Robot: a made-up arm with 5 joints.
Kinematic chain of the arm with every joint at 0, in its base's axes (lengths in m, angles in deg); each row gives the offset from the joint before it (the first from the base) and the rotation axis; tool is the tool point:
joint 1: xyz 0 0 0.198 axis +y
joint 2: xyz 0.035 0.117 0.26 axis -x
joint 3: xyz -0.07 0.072 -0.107 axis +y
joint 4: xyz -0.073 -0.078 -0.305 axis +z
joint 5: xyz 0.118 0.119 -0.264 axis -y
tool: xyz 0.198 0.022 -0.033
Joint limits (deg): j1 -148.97..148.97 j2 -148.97..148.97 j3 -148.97..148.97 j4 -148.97..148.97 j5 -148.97..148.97
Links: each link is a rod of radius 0.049 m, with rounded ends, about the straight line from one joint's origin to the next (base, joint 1, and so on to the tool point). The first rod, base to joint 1, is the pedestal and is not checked.
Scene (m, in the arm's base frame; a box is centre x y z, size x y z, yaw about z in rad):
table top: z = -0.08
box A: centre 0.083 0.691 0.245 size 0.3 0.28 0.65 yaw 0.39
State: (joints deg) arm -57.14 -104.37 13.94 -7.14 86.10
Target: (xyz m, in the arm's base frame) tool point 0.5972 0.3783 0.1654
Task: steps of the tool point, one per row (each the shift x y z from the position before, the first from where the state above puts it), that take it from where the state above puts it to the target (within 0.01 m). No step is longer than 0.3 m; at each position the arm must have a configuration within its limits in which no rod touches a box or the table.
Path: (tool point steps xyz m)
1: 0.0987 -0.0128 0.1579
2: 0.1512 -0.0197 0.1174
3: 0.1873 -0.0260 0.0600
4: 0.2020 -0.0315 -0.0083
5: 0.1916 -0.0359 -0.0789
6: 0.1513 -0.0055 -0.2573
7: 0.0403 -0.0593 -0.2736

